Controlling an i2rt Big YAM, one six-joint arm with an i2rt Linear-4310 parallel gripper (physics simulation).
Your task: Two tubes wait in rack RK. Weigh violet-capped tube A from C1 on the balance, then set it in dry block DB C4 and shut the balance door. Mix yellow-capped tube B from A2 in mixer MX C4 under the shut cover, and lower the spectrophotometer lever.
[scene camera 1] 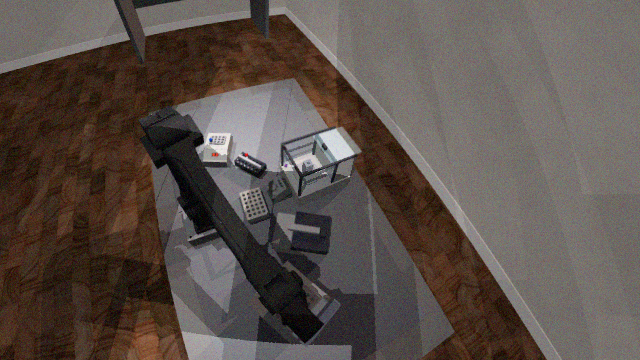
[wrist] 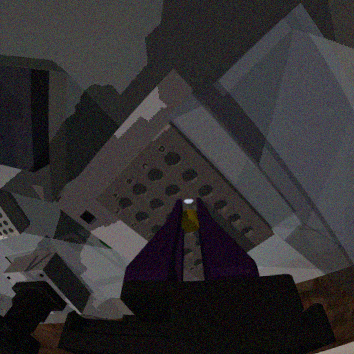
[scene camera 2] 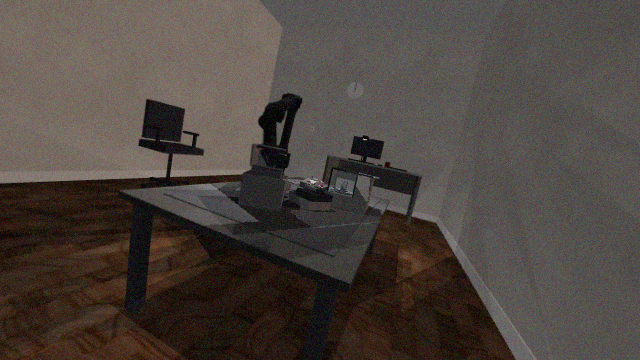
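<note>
My gripper is shut on yellow-capped tube B, above the mixer's block of holes. I cannot tell which hole lies below the tube. The mixer's clear cover stands open. The balance is a glass box at the back right; its door state is unclear. The white keypad-like block holds a blue or violet dot, perhaps tube A's cap. The pale rack stands mid-table. The dark blue-and-white instrument may be the spectrophotometer; its lever is unclear.
A black rack with a red spot and a small grey device stand between the white block and the balance. The arm spans the table over the left side. A chair and a desk stand beyond.
</note>
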